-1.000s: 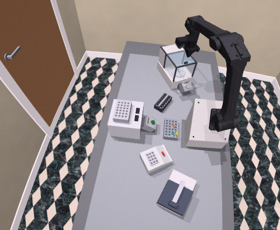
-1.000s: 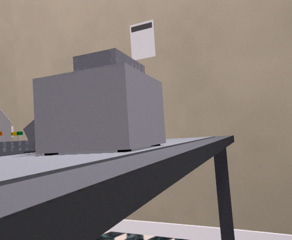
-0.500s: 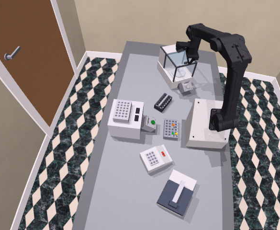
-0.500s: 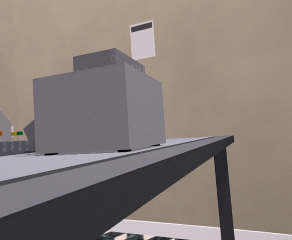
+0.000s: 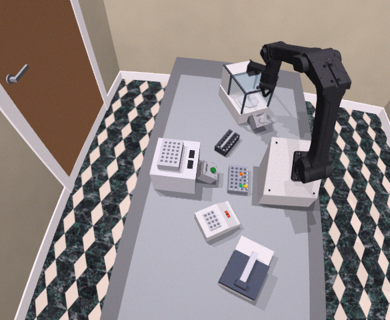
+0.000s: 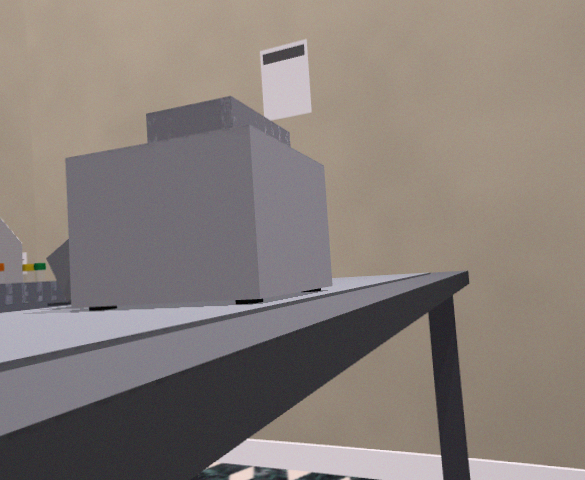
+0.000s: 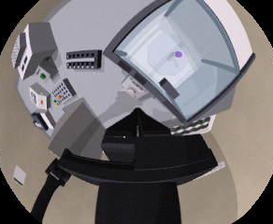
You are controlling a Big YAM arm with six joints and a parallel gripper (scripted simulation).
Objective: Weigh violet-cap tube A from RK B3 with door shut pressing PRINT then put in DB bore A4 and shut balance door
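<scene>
Now: hand 14 cm above the white PRINT key, 3 cm to the right of it and 1 cm past it. Also, from my hand: tube rack RK (34 cm to the left, 20 cm below, 11 cm ahead); black magnet block MG (19 cm below, 16 cm ahead, 14 cm to the left); balance door (8 cm to the right, 4 cm ahead).
</scene>
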